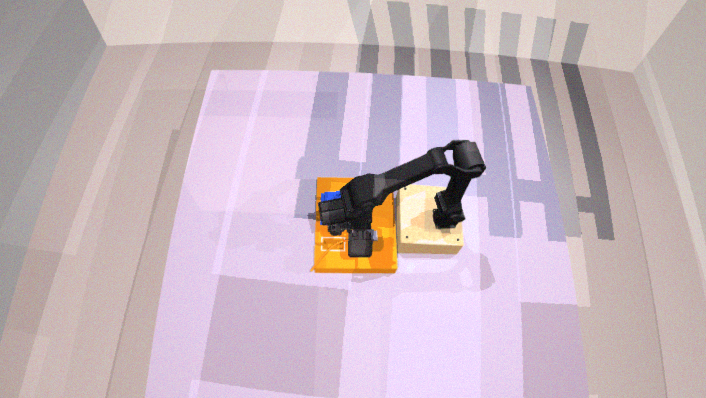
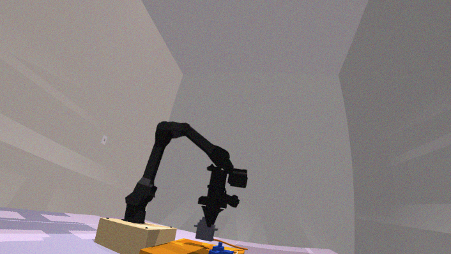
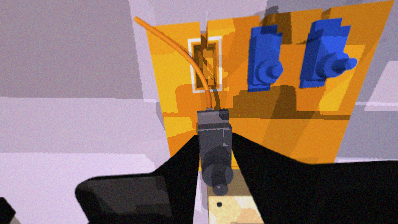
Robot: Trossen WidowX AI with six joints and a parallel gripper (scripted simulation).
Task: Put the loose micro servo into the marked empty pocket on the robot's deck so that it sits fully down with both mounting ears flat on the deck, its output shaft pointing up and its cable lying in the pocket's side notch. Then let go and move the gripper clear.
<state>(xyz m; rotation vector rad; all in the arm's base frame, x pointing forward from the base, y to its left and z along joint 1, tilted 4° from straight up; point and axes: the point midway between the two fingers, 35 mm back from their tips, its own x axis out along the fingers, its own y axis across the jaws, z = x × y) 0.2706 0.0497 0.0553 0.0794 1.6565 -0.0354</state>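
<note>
The yellow deck is 40 mm behind my gripper tip, 70 mm to the right of it and 100 mm below it.
</note>
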